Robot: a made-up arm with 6 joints.
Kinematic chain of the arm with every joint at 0, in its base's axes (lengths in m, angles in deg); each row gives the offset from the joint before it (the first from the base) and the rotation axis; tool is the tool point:
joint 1: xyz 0 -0.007 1.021 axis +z
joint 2: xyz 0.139 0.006 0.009 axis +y
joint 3: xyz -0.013 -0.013 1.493 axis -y
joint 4: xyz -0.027 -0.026 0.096 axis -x
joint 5: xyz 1.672 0 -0.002 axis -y
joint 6: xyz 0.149 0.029 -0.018 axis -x
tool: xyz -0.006 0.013 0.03
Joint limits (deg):
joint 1: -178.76..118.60
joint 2: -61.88..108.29
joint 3: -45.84..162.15
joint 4: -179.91..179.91
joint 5: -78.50..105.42
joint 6: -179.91..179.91
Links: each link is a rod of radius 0.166 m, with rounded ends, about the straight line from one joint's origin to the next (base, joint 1, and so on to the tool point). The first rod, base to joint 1, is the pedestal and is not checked.
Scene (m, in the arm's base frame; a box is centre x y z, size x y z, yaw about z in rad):
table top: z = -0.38
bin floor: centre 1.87 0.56 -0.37 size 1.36 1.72 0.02 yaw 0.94
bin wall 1: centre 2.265 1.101 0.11 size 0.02 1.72 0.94 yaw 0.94
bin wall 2: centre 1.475 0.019 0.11 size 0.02 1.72 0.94 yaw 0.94
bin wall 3: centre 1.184 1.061 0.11 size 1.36 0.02 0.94 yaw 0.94
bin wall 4: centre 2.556 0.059 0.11 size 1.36 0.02 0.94 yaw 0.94
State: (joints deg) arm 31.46 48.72 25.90 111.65 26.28 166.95
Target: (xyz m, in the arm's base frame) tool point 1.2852 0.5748 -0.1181
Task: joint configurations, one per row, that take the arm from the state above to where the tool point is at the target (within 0.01 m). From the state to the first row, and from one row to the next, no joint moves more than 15 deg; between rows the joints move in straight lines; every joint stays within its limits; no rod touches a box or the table.
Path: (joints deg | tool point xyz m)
1: 24.91 43.14 15.28 117.43 23.06 161.15 | 2.5293 1.1251 1.3500
2: 18.35 37.56 4.66 123.21 19.84 155.35 | 2.4707 0.7596 1.3058
3: 20.67 46.65 -6.78 119.50 22.49 158.91 | 2.2055 0.7807 0.6626
4: 22.98 55.75 -18.22 115.79 25.14 162.47 | 1.7861 0.7152 0.1735
5: 25.30 64.84 -29.65 112.07 27.78 166.03 | 1.2852 0.5749 -0.1181

